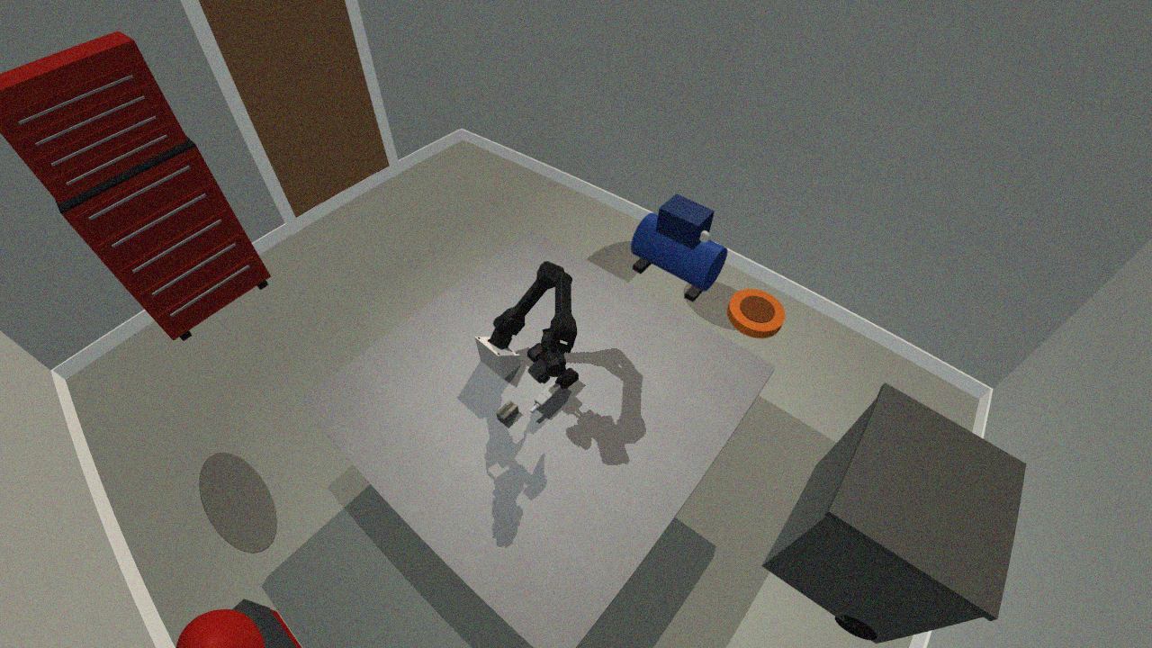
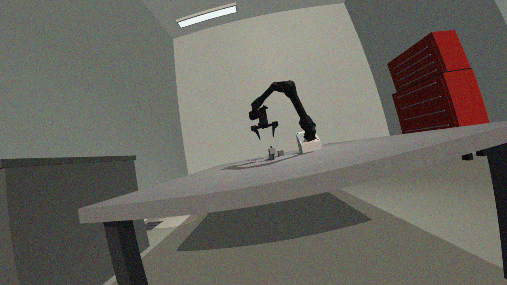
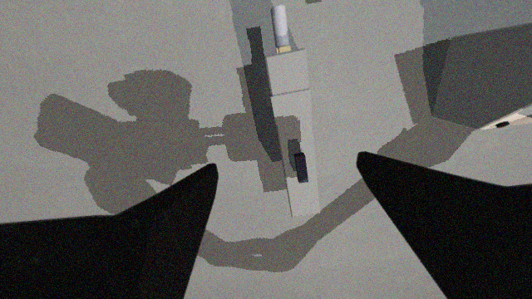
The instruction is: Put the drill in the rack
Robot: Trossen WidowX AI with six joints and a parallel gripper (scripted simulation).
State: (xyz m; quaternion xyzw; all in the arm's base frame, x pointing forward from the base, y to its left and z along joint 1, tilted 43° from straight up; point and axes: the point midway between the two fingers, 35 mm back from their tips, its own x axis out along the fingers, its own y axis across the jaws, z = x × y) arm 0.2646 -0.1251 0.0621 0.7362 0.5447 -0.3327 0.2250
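Now: gripper tip 9 cm above the drill, 4 cm to the left of it and 2 cm past it. Also, from my gripper tip: dark blue key (9 cm below, 5 cm to the left, 1 cm behind); then pale grey block (10 cm below, 2 cm to the left, 1 cm behind); then rack (13 cm to the right, 12 cm below, 11 cm behind).
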